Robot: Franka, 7 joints.
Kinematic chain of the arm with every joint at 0, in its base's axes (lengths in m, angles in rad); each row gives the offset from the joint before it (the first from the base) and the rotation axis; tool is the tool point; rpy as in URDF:
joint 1: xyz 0 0 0.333 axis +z
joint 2: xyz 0 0 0 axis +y
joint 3: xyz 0 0 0.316 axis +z
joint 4: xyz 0.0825 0 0 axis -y
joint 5: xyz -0.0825 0 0.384 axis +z
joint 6: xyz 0 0 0 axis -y
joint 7: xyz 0.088 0 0 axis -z
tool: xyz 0 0 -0.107 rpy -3.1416 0 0
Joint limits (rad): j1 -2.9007..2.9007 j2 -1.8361..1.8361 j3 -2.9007..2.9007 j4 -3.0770..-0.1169 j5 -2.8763..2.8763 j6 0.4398..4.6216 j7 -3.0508..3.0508
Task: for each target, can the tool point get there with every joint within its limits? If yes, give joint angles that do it. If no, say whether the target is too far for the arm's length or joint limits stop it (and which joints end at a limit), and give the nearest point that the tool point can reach.
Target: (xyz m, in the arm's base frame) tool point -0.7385 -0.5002 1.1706
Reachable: no: too far | nearest point -0.5178 -0.3507 0.9203 | short by 0.366 m
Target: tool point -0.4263 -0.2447 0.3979
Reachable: yes | joints -1.0452 0.9118 -1.8506 -2.4951 -0.8627 3.3952 2.1381
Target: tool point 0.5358 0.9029 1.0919
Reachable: no: too far | nearest point 0.3548 0.5979 0.8356 | short by 0.438 m
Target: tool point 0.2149 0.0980 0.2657
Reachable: yes | joints 1.7999 -1.0862 -1.7868 -2.6439 0.0942 1.1001 -0.8938
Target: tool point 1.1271 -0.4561 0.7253
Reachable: no: too far | nearest point 0.7568 -0.3063 0.5964 | short by 0.420 m
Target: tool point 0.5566 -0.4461 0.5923
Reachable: yes | joints 0.1764 0.8146 -1.1874 -1.3683 1.2757 3.0721 -0.7686
